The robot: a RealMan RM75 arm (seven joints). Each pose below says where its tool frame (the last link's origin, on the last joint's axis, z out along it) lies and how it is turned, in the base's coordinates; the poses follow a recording.
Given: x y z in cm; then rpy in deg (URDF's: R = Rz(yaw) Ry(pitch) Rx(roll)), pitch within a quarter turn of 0, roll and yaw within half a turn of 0.
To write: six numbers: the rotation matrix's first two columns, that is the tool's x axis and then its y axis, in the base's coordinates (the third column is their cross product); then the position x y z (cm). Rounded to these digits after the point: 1 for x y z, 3 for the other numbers.
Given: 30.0, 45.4, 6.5, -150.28, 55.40, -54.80
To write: 0.327, -0.464, -0.823, -0.945, -0.167, -0.282, 30.0, 45.4, 6.5
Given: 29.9, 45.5, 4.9, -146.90, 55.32, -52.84
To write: 0.344, -0.453, -0.822, -0.939, -0.148, -0.311, 29.9, 45.5, 4.9
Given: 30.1, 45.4, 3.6, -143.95, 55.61, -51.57
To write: 0.351, -0.442, -0.825, -0.935, -0.122, -0.332, 30.1, 45.4, 3.6
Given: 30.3, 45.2, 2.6, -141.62, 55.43, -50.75
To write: 0.359, -0.439, -0.823, -0.931, -0.100, -0.352, 30.3, 45.2, 2.6
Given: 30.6, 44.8, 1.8, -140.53, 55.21, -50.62
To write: 0.362, -0.441, -0.821, -0.928, -0.086, -0.363, 30.6, 44.8, 1.8
